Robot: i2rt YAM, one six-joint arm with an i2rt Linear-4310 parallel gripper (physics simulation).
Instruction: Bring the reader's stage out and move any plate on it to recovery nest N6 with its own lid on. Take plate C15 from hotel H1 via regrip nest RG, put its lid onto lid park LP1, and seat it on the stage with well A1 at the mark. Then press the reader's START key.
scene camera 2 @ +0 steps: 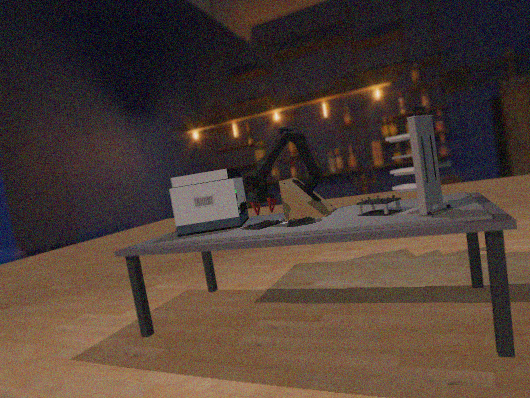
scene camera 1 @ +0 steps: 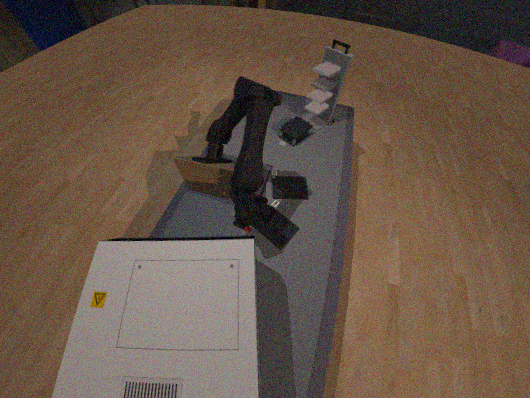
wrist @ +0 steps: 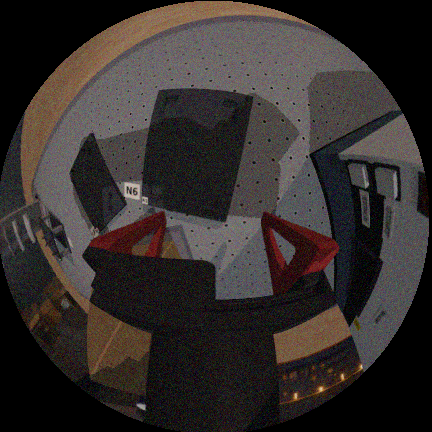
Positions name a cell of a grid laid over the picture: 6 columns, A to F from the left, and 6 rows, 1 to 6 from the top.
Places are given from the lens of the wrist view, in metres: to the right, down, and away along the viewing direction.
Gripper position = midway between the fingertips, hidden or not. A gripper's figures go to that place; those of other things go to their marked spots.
my gripper (wrist: C4): 0.00, 0.00, 0.13
plate reader (wrist: F4): 0.15, 0.01, 0.05
dark flat nest (wrist: C2): -0.02, -0.09, 0.14
dark LP1 pad (wrist: B3): -0.20, -0.03, 0.19
The marked spots on the dark LP1 pad and the dark flat nest are 0.19 m apart.
